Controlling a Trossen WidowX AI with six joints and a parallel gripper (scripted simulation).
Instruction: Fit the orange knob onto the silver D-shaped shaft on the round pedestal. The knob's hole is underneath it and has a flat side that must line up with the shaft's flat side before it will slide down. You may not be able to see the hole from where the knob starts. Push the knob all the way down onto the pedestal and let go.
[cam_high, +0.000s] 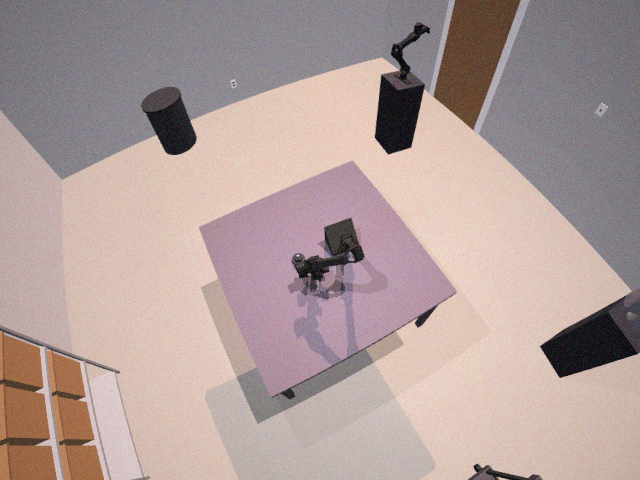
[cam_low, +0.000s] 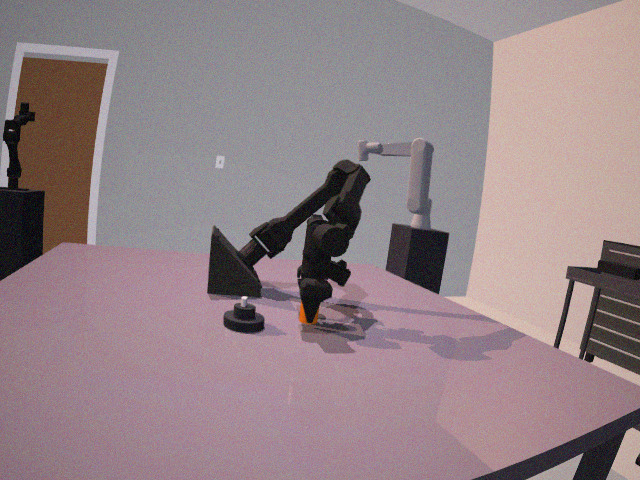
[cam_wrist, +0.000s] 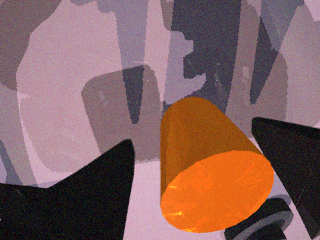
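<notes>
Now: the round black pedestal 150 mm to the right of my gripper tip, 50 mm ahead of it and 20 mm above it. The rest, counted from my gripper tip: orange knob: 30 mm above.
</notes>
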